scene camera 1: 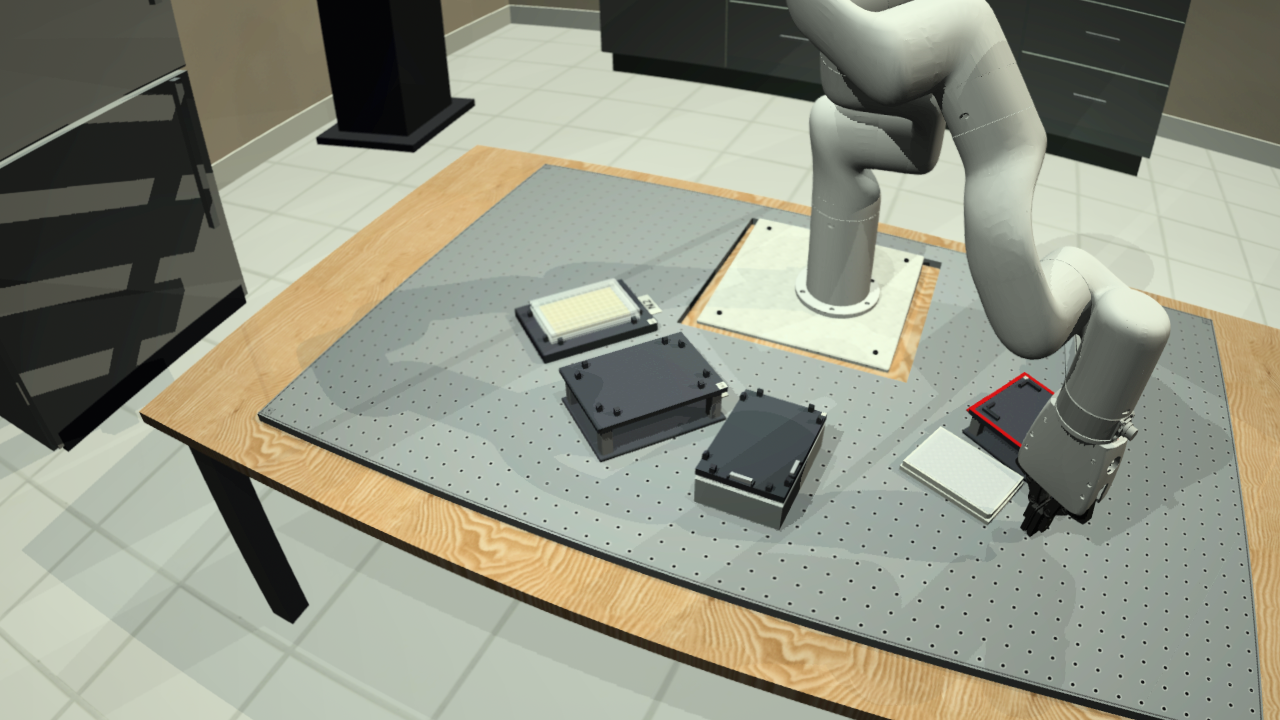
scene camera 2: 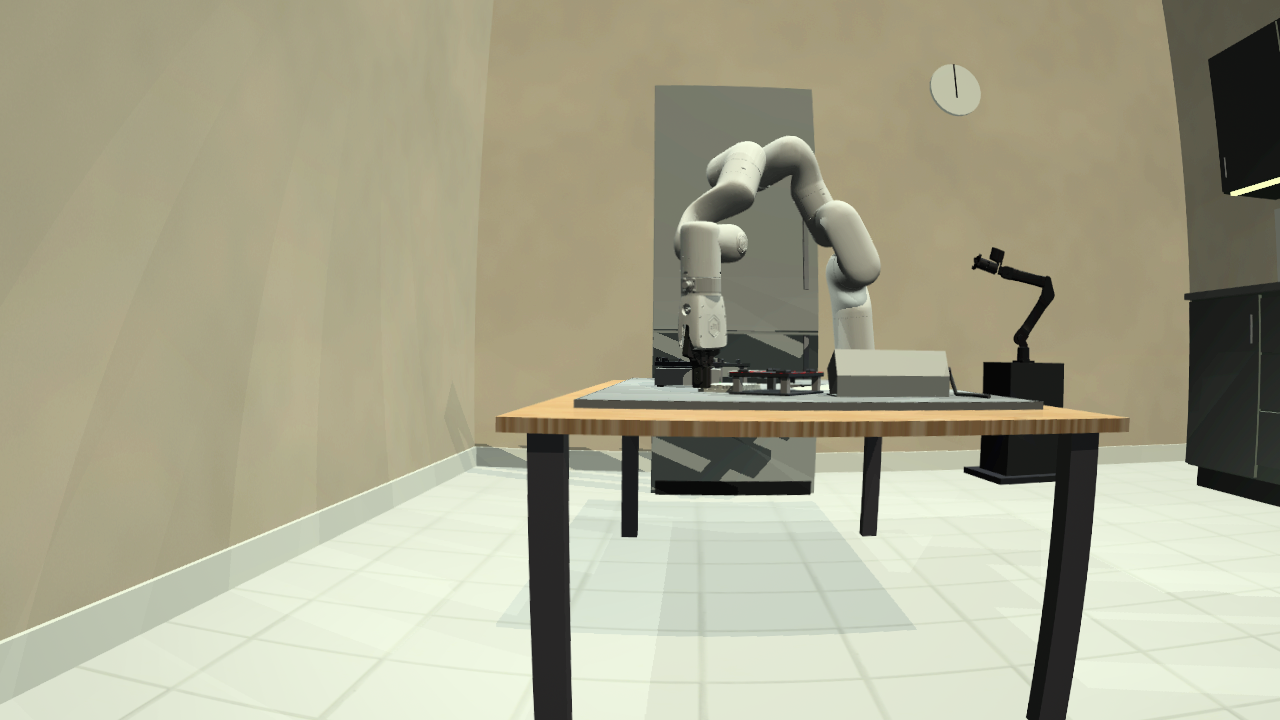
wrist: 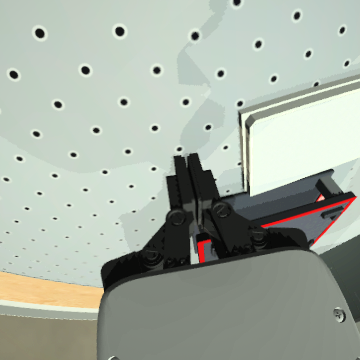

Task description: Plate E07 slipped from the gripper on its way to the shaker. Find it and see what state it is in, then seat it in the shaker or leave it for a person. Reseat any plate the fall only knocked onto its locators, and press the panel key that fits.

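Pixels of known places: gripper, fingertip midpoint: (scene camera 1: 1032, 527) (scene camera 2: 701, 387) (wrist: 185, 168); arm's base at its link origin: (scene camera 1: 837, 291).
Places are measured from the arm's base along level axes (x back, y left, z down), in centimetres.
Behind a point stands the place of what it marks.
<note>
A pale white plate (scene camera 1: 962, 474) @(x -33.6, y 20.4, z -0.9 cm) (wrist: 305, 135) @(x -34.7, y 21.5, z -0.9 cm) lies flat on the perforated board, beside a low black stand with a red edge (scene camera 1: 1009, 407) @(x -23.1, y 25.3, z -3.5 cm) (wrist: 305, 223) @(x -25.6, y 25.7, z -3.5 cm). No label can be read on this plate, so I cannot tell if it is E07. My gripper (scene camera 1: 1036, 530) @(x -39.3, y 29.3, z -0.5 cm) (scene camera 2: 701, 385) @(x -39.3, y 29.3, z -0.5 cm) (wrist: 185, 168) @(x -39.3, y 29.3, z -0.5 cm) is shut and empty, pointing down low over the board just off the plate's near right corner. A grey box with a black pegged top (scene camera 1: 765, 445) @(x -39.7, y -2.2, z -5.0 cm), which looks like the shaker, bears no plate. A plate with pale yellow wells (scene camera 1: 586, 309) @(x -19.2, y -31.3, z -2.6 cm) sits in a black nest (scene camera 1: 547, 351) @(x -27.3, y -33.5, z -1.0 cm).
A raised black stand with corner pegs (scene camera 1: 642, 380) @(x -33.2, y -18.4, z -4.7 cm) stands between the nest and the grey box. The red-edged stand is partly hidden behind my wrist in scene camera 1. A grey slope-fronted box (scene camera 2: 887, 372) @(x -7.3, y 43.2, z -3.9 cm) stands on the board right of it in scene camera 2.
</note>
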